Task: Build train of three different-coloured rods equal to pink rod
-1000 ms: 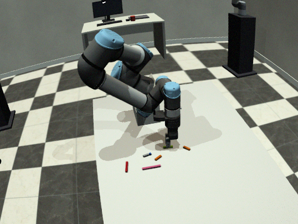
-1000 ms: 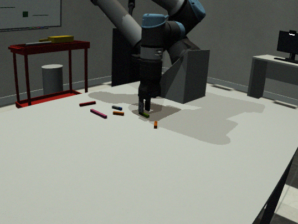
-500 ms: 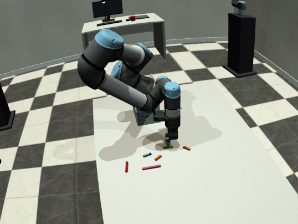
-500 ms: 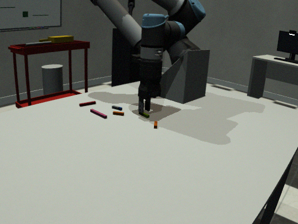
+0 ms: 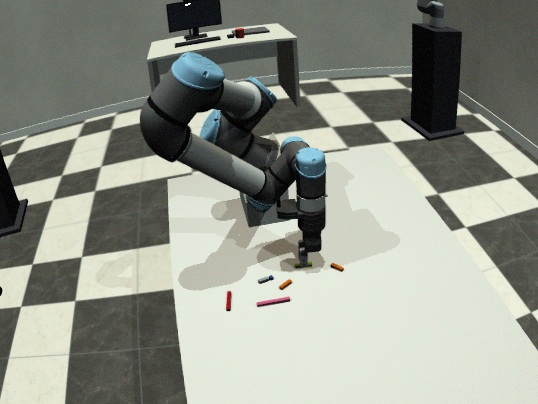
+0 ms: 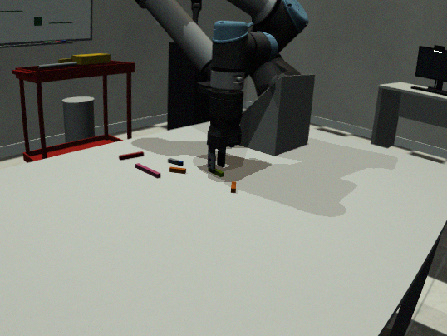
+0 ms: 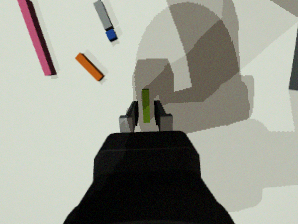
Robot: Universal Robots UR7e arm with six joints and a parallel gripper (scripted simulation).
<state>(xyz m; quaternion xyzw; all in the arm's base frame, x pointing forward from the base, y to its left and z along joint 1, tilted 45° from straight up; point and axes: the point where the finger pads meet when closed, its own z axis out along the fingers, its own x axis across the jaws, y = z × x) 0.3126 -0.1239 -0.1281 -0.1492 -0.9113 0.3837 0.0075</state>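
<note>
The lime rod lies 30 mm below my hand. Also, from my hand: grey rod 120 mm to the right, 30 mm below, 20 mm ahead; pink rod 130 mm to the right, 110 mm ahead, 30 mm below; blue rod 100 mm to the right, 30 mm below, 10 mm ahead.
</note>
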